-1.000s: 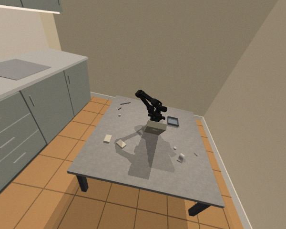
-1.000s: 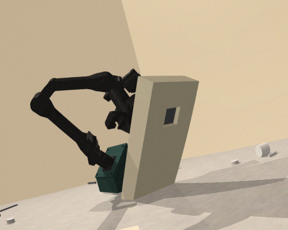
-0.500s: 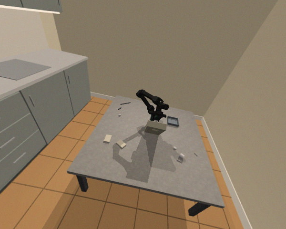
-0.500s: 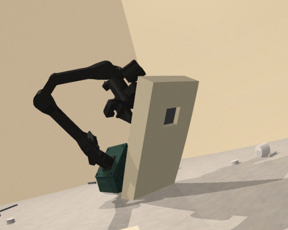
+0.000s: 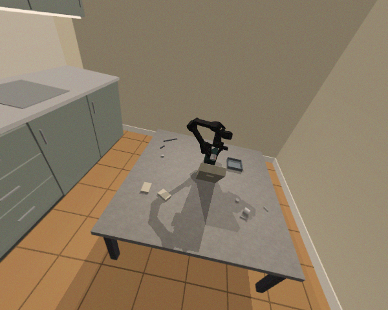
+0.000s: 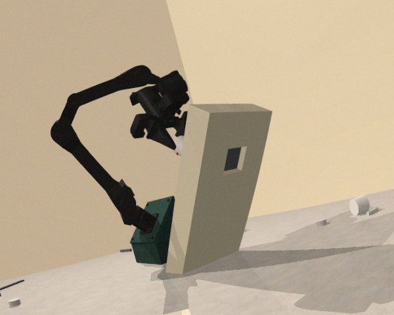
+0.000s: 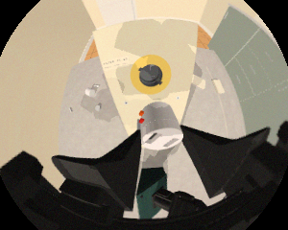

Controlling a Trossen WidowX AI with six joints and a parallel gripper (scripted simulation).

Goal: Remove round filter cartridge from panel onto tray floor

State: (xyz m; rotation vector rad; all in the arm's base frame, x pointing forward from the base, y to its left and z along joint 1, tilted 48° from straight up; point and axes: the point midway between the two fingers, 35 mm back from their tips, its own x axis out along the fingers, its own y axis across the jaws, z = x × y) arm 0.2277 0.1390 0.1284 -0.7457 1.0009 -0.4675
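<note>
Now: the dark tray 300 mm behind my gripper tip, 290 mm to the left of it and 270 mm below it. Also, from my gripper tip: service panel (120 mm below, 70 mm ahead); round grey filter cartridge (right at my gripper tip).
</note>
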